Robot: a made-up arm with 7 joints.
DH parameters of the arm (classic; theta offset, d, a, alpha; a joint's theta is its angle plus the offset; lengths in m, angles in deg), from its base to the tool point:
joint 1: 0 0.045 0.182 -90
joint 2: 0 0.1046 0.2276 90
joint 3: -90 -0.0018 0.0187 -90
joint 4: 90 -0.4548 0.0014 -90
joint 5: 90 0.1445 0.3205 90
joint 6: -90 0.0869 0.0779 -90
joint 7: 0 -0.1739 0.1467 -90
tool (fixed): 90 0.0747 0 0
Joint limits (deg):
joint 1: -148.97..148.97
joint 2: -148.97..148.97
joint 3: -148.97..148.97
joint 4: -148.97..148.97
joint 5: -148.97..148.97
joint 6: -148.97..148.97
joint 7: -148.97..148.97
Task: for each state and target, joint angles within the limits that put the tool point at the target. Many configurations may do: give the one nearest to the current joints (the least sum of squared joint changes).
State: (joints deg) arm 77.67 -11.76 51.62 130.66 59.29 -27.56 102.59
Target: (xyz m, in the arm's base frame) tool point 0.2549 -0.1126 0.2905
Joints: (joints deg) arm 72.86 2.88 17.85 99.35 53.10 -28.64 110.74
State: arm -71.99 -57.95 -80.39 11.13 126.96 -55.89 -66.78
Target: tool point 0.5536 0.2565 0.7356
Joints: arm -49.11 -72.41 -110.94 6.87 116.65 -75.81 -80.32
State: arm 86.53 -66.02 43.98 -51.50 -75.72 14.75 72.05
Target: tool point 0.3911 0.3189 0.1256
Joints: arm 93.30 -80.96 55.03 -64.25 -101.34 19.27 63.47
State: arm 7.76 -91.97 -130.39 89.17 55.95 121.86 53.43
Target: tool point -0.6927 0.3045 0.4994
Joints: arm 46.06 -98.90 -148.97 52.19 69.70 130.12 54.69
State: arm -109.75 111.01 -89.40 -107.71 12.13 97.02 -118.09
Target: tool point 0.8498 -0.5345 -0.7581
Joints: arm -106.10 79.66 -126.43 -107.30 22.89 115.70 -90.51
